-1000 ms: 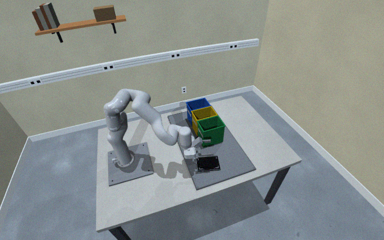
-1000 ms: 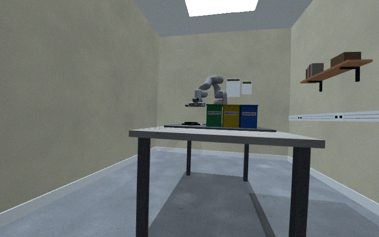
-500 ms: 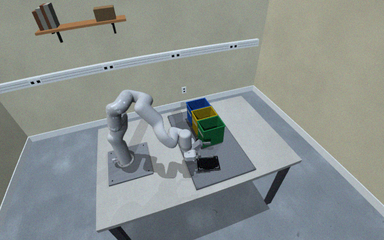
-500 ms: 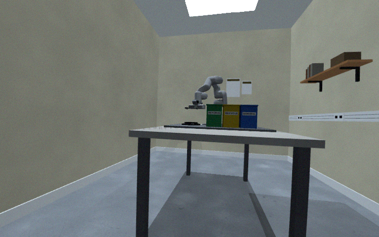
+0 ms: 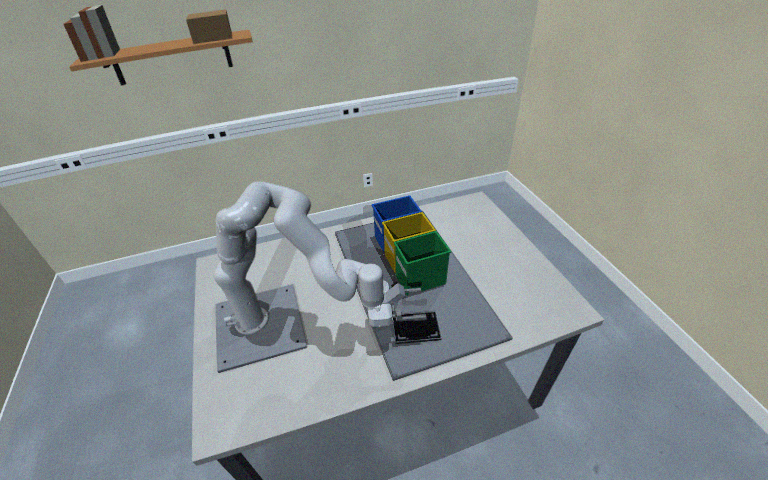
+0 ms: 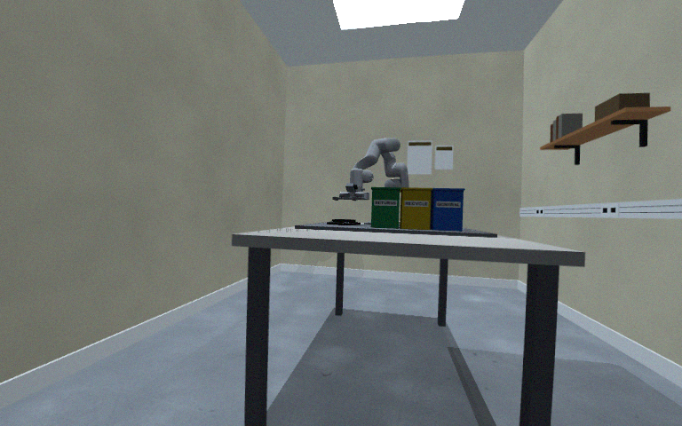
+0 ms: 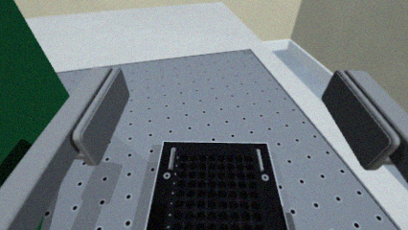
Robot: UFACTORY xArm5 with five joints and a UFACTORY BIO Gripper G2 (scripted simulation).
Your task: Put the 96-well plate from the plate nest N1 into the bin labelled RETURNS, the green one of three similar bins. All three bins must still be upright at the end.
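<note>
The black 96-well plate is 12 cm below my hand. Round my hand: plate nest N1: 13 cm below; green RETURNS bin: 10 cm ahead, 22 cm to the left, 5 cm below; yellow RECYCLE bin: 10 cm ahead, 35 cm to the left, 5 cm below.
</note>
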